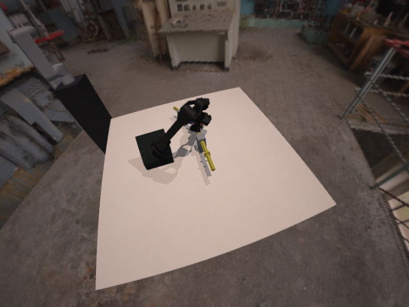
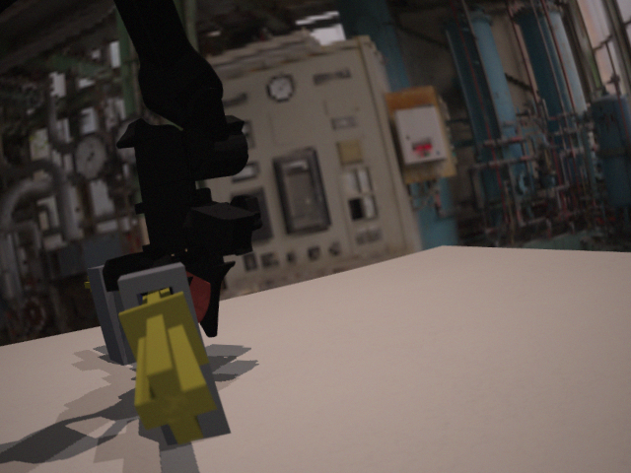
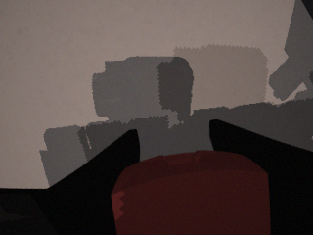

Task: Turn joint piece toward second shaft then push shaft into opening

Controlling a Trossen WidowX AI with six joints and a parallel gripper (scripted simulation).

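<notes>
The dark red joint piece is 10 mm behind my gripper tip, 10 mm to the left of it and 50 mm above it.
</notes>
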